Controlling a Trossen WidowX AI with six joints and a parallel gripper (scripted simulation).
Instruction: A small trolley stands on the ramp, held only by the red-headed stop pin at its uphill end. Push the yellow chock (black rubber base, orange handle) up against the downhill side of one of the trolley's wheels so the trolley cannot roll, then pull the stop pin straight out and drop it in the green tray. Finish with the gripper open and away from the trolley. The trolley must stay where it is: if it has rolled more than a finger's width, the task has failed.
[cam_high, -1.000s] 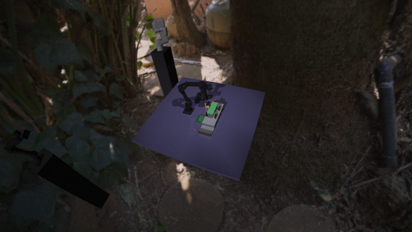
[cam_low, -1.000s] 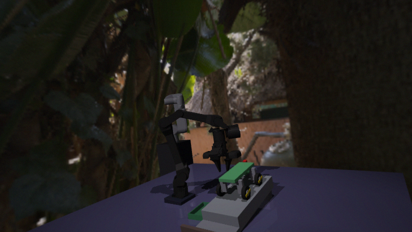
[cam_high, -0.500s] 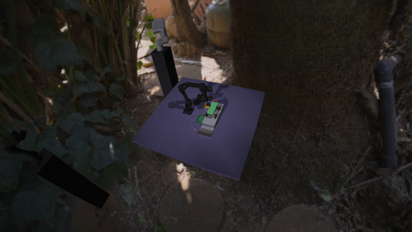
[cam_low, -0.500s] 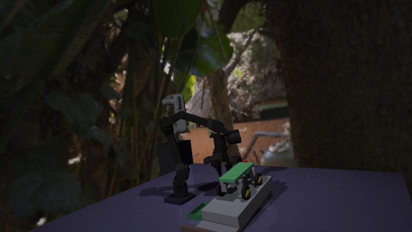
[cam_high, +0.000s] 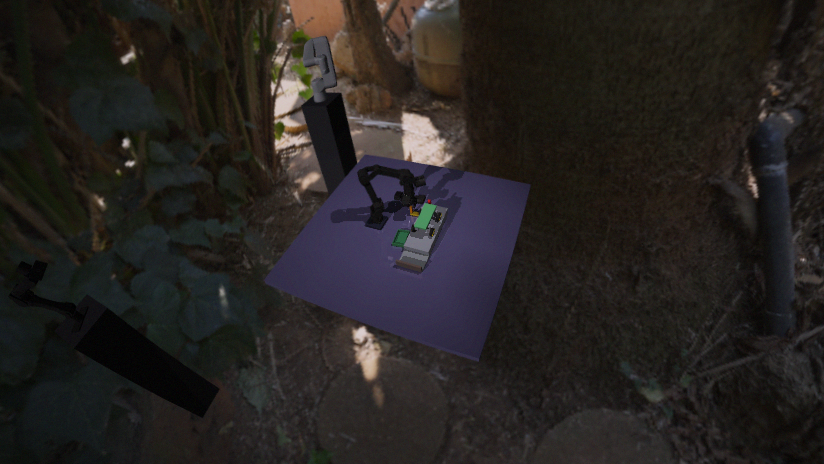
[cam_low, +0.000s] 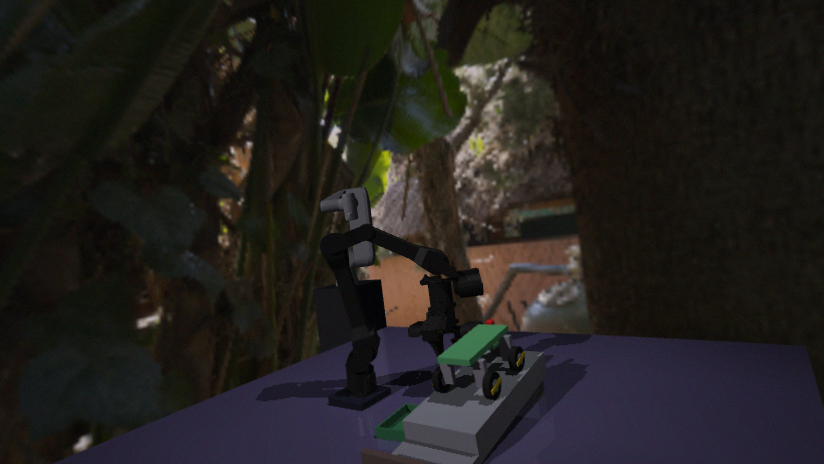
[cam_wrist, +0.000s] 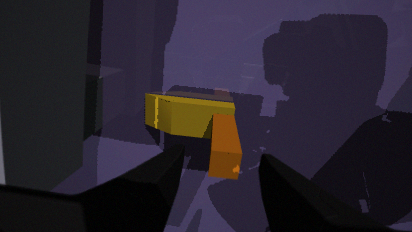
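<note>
The yellow chock lies 2 cm ahead of my gripper tip and 4 cm below it. Also, from my gripper tip: brown strip (13 cm ahead, 41 cm to the right, 3 cm below); then stop pin (13 cm ahead, 2 cm to the right, 8 cm above); then green-decked trolley (15 cm ahead, 14 cm to the right, 6 cm above).
</note>
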